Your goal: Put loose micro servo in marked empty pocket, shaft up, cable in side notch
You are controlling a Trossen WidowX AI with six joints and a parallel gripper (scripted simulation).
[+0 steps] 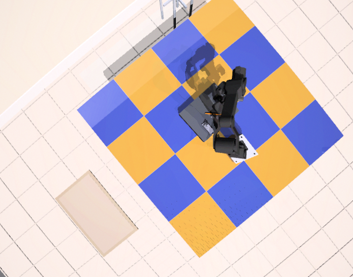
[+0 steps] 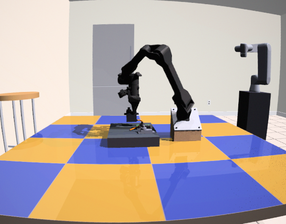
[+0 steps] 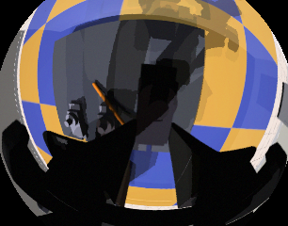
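My gripper tip is 50 mm short of the dark robot deck, 80 mm to the right of it and 100 mm above it.
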